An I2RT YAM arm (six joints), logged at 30 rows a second.
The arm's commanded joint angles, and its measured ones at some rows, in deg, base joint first. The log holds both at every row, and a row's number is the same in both.
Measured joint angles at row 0: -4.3, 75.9, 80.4, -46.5, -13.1, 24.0
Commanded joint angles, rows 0 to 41: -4.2, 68.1, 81.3, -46.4, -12.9, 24.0; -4.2, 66.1, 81.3, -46.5, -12.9, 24.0; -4.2, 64.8, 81.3, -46.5, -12.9, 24.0; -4.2, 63.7, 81.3, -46.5, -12.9, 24.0; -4.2, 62.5, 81.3, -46.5, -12.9, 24.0; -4.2, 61.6, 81.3, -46.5, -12.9, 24.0; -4.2, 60.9, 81.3, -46.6, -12.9, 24.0; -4.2, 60.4, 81.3, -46.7, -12.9, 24.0; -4.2, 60.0, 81.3, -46.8, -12.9, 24.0; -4.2, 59.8, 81.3, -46.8, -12.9, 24.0; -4.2, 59.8, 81.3, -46.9, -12.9, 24.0; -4.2, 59.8, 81.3, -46.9, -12.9, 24.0; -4.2, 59.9, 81.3, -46.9, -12.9, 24.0; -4.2, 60.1, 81.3, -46.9, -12.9, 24.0; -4.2, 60.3, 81.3, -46.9, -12.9, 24.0; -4.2, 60.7, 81.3, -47.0, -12.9, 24.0; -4.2, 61.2, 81.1, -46.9, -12.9, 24.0; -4.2, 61.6, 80.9, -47.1, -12.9, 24.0; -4.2, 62.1, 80.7, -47.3, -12.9, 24.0; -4.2, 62.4, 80.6, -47.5, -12.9, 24.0; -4.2, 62.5, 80.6, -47.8, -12.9, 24.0; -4.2, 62.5, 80.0, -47.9, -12.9, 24.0; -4.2, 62.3, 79.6, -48.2, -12.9, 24.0; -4.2, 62.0, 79.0, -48.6, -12.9, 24.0; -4.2, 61.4, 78.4, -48.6, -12.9, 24.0; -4.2, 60.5, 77.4, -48.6, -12.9, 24.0; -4.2, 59.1, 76.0, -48.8, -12.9, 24.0; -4.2, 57.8, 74.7, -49.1, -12.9, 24.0; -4.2, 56.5, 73.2, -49.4, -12.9, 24.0; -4.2, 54.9, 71.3, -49.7, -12.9, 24.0; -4.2, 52.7, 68.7, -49.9, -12.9, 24.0; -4.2, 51.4, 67.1, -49.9, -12.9, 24.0; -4.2, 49.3, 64.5, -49.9, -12.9, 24.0; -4.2, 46.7, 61.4, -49.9, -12.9, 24.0; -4.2, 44.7, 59.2, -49.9, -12.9, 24.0; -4.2, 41.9, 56.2, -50.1, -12.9, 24.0; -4.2, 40.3, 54.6, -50.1, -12.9, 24.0; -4.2, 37.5, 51.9, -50.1, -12.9, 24.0; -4.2, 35.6, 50.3, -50.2, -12.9, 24.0; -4.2, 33.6, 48.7, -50.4, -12.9, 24.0; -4.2, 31.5, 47.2, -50.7, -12.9, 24.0; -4.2, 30.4, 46.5, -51.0, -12.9, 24.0
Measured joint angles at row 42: -4.3, 33.7, 48.6, -51.1, -13.1, 24.0
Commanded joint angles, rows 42 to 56: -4.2, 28.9, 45.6, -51.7, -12.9, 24.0; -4.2, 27.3, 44.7, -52.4, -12.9, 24.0; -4.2, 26.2, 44.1, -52.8, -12.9, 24.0; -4.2, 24.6, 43.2, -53.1, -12.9, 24.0; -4.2, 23.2, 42.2, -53.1, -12.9, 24.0; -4.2, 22.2, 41.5, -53.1, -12.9, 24.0; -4.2, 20.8, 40.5, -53.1, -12.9, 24.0; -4.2, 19.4, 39.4, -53.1, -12.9, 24.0; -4.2, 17.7, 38.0, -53.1, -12.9, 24.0; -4.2, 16.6, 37.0, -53.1, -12.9, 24.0; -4.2, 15.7, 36.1, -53.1, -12.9, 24.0; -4.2, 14.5, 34.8, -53.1, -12.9, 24.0; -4.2, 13.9, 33.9, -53.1, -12.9, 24.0; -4.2, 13.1, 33.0, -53.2, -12.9, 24.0; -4.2, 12.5, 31.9, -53.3, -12.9, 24.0
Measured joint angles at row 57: -4.3, 14.4, 34.3, -53.2, -13.1, 24.0
